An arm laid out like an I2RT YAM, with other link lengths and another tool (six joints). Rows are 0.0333 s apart.
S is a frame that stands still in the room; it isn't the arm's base.
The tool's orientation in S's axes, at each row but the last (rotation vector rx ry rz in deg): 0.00 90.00 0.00; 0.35 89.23 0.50; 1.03 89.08 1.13; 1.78 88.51 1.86; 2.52 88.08 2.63; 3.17 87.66 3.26; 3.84 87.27 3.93; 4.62 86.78 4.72; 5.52 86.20 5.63; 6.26 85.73 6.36; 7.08 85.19 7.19; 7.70 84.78 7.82
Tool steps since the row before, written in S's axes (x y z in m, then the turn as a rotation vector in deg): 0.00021 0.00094 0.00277 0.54 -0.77 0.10; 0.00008 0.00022 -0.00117 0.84 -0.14 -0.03; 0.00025 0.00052 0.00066 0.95 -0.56 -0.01; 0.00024 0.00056 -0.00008 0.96 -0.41 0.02; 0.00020 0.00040 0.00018 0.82 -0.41 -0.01; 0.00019 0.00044 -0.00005 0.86 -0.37 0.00; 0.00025 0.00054 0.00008 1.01 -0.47 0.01; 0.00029 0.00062 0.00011 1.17 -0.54 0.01; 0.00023 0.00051 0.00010 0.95 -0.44 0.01; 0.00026 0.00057 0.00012 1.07 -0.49 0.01; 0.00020 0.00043 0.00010 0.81 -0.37 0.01; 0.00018 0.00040 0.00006 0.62 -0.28 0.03
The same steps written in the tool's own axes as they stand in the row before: -0.00277 0.00094 0.00021 -0.10 -0.77 0.54; 0.00117 0.00021 0.00006 0.04 -0.14 0.84; -0.00064 0.00054 0.00026 0.01 -0.56 0.95; 0.00011 0.00056 0.00024 -0.01 -0.41 0.96; -0.00015 0.00041 0.00021 0.01 -0.41 0.82; 0.00009 0.00043 0.00019 0.01 -0.37 0.86; -0.00002 0.00054 0.00025 0.00 -0.47 1.01; -0.00003 0.00063 0.00029 0.00 -0.54 1.17; -0.00002 0.00052 0.00023 0.00 -0.44 0.95; -0.00002 0.00058 0.00027 0.00 -0.49 1.07; -0.00001 0.00044 0.00021 0.00 -0.37 0.81; 0.00003 0.00040 0.00018 -0.02 -0.28 0.62
